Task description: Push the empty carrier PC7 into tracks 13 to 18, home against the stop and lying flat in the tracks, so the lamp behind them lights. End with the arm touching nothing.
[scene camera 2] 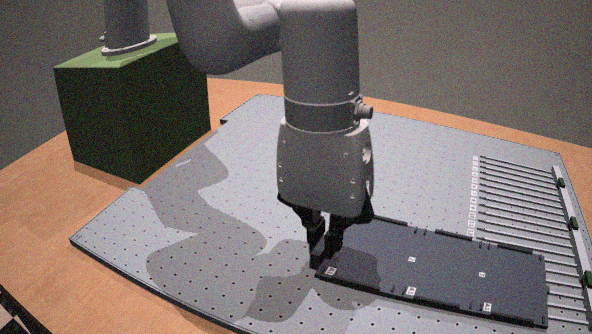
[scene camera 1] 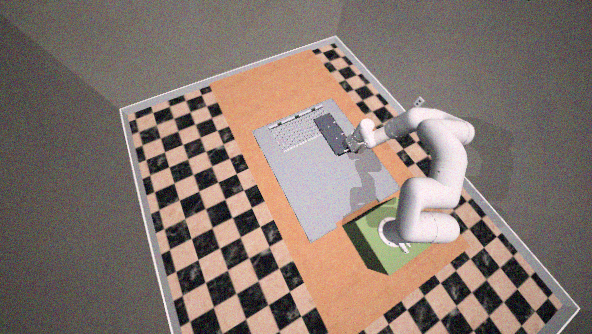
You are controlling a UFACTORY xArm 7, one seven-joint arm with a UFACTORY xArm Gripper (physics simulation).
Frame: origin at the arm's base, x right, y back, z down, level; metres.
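Seen in the pictures: gripper, between the fingertips: (scene camera 2: 324, 250) (scene camera 1: 348, 150); arm's base, origin of its link: (scene camera 2: 129, 47) (scene camera 1: 391, 231).
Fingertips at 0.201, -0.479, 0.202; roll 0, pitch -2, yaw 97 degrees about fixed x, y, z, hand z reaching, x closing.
Pixels of each thing's top centre, then the offset from my fingertips to it, as dx, dy, dz. "pt": a spot on its surface instead. Level surfaces: height alone.
- dark carrier PC7, centre of its top: (scene camera 2: 448, 254) (scene camera 1: 333, 131) -0.010, -0.159, -0.019
- stop rail, a spot on its surface: (scene camera 2: 566, 201) (scene camera 1: 287, 120) pt -0.223, -0.400, -0.002
- grey perforated plate, height of its surface: dz +0.014
The dark carrier PC7 (scene camera 1: 327, 131) (scene camera 2: 440, 270) has small white labels and lies nearly level, its far part over the tracks (scene camera 1: 295, 134) (scene camera 2: 520, 200) on one side of the row. In scene camera 2, track ends show between its far edge and the stop rail (scene camera 1: 288, 120) (scene camera 2: 566, 201). The rail bears small dark green blocks, none visibly lit. My gripper (scene camera 1: 350, 148) (scene camera 2: 324, 250) points down at the carrier's near end, shut on that end. The carrier hides the tracks beneath it; whether it sits in tracks 13 to 18 cannot be told.
The tracks stand on a grey perforated plate (scene camera 1: 305, 185) (scene camera 2: 425, 160) with white number labels at their near ends. The green arm base (scene camera 1: 392, 262) (scene camera 2: 135, 115) stands at the plate's opposite end. An orange wooden strip (scene camera 1: 270, 75) (scene camera 2: 35, 200) surrounds the plate.
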